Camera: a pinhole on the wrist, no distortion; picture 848 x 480 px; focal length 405.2 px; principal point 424.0 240.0 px. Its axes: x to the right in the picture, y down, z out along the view. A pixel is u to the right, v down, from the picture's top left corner.
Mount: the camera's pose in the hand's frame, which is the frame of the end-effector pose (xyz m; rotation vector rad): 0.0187 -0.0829 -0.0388 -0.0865 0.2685 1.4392
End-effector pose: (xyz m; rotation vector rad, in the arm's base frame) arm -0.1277 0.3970 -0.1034 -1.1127 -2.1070 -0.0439
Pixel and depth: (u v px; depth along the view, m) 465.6 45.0 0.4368
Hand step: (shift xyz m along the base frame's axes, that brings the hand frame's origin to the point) -0.2887 0.3416 -0.0841
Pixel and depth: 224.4 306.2 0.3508
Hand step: -0.3217 0.0107 -0.2097
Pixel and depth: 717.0 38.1 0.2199
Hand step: -0.0590 0.2295 -0.0142
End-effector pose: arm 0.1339 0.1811 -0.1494 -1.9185 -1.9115 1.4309
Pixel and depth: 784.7 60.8 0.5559
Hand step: 0.0513 0.0189 -0.7134
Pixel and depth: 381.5 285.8 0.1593
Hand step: -0.1267 -0.0347 -0.0396
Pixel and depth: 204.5 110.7 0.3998
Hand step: -0.4458 -0.0152 -0.1692
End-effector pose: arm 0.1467 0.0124 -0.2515 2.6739 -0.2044 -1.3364
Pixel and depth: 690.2 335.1 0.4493
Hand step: -0.2854 -0.3330 -0.1443
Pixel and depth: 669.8 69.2 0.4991
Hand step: -0.1057 -0.3695 -0.4064
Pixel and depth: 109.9 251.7 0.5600
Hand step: -0.4471 0.3227 -0.4541
